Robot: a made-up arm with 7 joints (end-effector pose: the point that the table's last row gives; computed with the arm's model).
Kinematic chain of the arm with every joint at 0, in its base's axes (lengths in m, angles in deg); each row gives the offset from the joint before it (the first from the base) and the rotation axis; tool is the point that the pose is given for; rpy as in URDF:
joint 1: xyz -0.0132 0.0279 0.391 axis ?
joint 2: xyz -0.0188 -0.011 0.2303 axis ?
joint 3: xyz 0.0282 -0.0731 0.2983 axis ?
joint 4: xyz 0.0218 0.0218 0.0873 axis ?
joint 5: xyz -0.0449 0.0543 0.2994 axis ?
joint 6: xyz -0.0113 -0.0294 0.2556 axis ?
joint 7: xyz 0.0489 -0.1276 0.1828 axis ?
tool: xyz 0.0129 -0.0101 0.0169 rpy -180 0 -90
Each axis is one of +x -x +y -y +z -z.
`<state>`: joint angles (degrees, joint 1 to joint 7).
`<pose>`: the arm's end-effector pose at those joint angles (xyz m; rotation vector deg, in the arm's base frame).
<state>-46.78 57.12 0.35 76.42 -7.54 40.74 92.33</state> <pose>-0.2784 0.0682 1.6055 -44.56 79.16 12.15</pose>
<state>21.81 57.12 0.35 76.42 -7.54 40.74 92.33</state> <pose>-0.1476 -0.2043 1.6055 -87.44 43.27 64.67</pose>
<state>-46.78 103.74 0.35 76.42 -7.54 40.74 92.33</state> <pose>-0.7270 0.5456 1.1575 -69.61 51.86 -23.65</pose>
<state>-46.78 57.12 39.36 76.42 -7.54 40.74 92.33</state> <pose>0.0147 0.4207 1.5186 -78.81 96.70 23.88</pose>
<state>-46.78 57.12 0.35 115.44 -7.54 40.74 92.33</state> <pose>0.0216 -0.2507 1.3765 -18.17 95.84 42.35</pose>
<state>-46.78 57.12 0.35 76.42 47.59 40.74 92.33</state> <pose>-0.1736 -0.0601 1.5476 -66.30 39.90 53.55</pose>
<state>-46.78 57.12 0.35 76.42 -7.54 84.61 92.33</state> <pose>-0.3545 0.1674 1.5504 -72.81 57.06 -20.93</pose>
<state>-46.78 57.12 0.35 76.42 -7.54 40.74 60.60</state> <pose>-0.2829 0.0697 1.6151 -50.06 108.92 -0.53</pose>
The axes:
joint 1: +z
joint 2: -y
joint 3: +z
joint 4: +y
joint 5: +z
joint 6: -y
joint 7: +x

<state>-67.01 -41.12 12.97 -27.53 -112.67 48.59 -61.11</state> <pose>0.1479 -0.2095 1.6521 -74.54 -60.32 -10.85</pose>
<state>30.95 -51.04 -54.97 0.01 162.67 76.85 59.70</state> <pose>0.8962 0.4162 1.0443 -44.07 -37.28 120.06</pose>
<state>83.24 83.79 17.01 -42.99 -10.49 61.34 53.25</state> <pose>0.2199 -0.8252 0.1673 7.03 -61.49 -1.31</pose>
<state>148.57 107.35 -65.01 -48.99 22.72 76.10 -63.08</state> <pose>0.2804 -0.6097 0.0895 -7.37 122.23 36.61</pose>
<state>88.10 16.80 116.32 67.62 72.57 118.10 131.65</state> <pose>-0.4827 -0.2027 1.1140 -35.26 6.39 -80.16</pose>
